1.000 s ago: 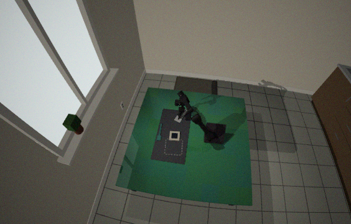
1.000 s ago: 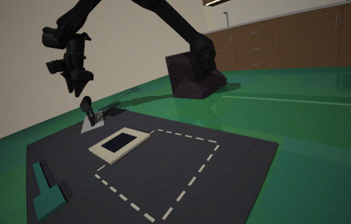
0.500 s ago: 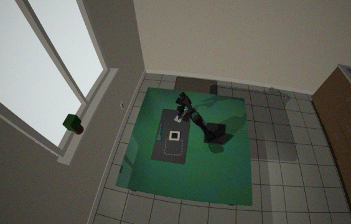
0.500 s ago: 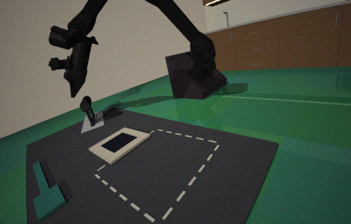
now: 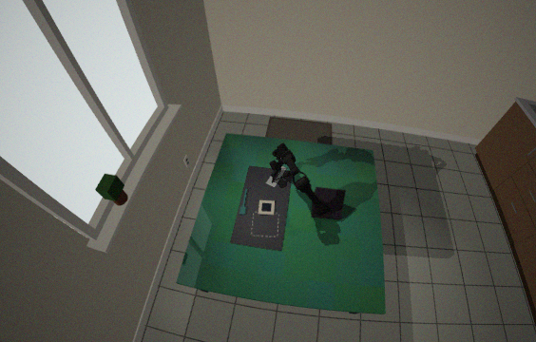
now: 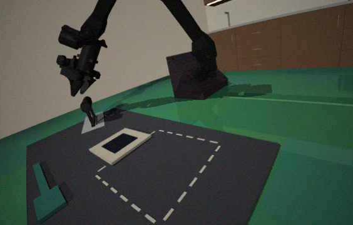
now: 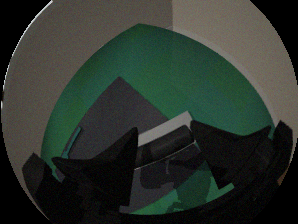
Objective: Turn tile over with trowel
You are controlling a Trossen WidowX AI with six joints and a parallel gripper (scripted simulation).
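The trowel lies 10 mm behind my gripper tip, 60 mm to the left of it and 70 mm below it. The rest, counted from my gripper tip: dark mat: 30 mm ahead, 300 mm to the left, 130 mm below; then teal piece: 170 mm ahead, 330 mm to the left, 100 mm below; then tile: 10 mm ahead, 320 mm to the left, 100 mm below.
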